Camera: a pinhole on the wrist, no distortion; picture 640 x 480 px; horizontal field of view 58.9 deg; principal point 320.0 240.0 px. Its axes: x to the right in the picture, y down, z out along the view. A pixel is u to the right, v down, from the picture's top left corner.
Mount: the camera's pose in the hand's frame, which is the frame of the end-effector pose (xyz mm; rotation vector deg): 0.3 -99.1 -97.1 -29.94 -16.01 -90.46
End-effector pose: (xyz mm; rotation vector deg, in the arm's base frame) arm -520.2 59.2 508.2 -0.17 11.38 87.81
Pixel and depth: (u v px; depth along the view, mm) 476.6 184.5 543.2
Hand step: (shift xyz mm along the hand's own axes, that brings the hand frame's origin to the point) 32.9 35.6 451.7
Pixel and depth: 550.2 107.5 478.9
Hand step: -35.7 -29.1 425.9
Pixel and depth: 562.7 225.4 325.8
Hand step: 42.7 -63.5 253.1
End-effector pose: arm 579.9 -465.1 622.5 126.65 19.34 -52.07
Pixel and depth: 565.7 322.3 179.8
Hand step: 54.0 -82.9 92.5
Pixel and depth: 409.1 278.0 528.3
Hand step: 118.6 79.4 394.2
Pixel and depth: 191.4 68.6 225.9
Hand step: -30.8 60.0 81.9
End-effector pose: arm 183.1 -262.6 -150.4 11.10 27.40 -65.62
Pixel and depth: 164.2 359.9 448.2
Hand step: 166.2 215.9 216.5
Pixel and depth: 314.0 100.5 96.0
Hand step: -7.8 -50.1 -11.6
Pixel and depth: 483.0 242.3 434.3
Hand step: 70.1 0.6 338.1
